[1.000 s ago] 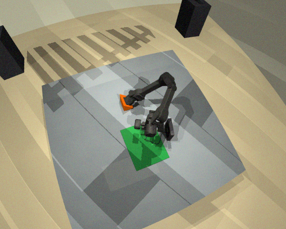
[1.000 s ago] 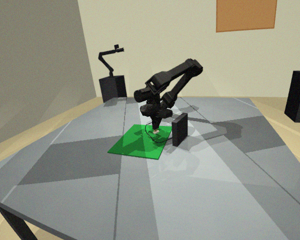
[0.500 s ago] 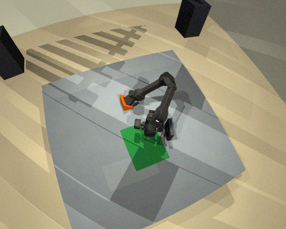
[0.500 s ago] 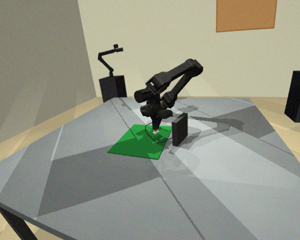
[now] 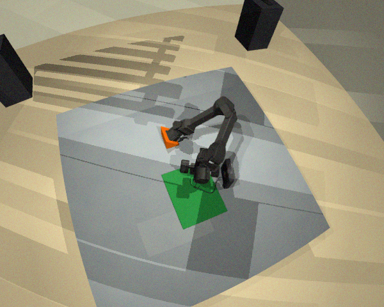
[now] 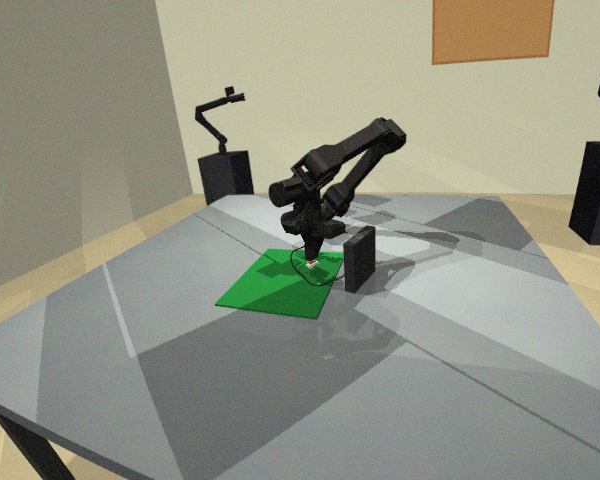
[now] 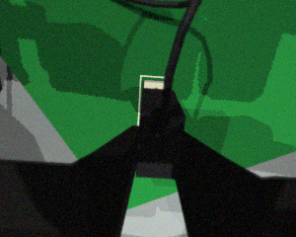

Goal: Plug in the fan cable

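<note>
My gripper tip is 4 cm above the header and 1 cm short of it. From my gripper tip the other things lie so: black fan (12 cm to the left, 6 cm ahead, 2 cm above); then green board (8 cm ahead, 5 cm to the right, 5 cm below); then black plug (1 cm ahead, 1 cm above).
</note>
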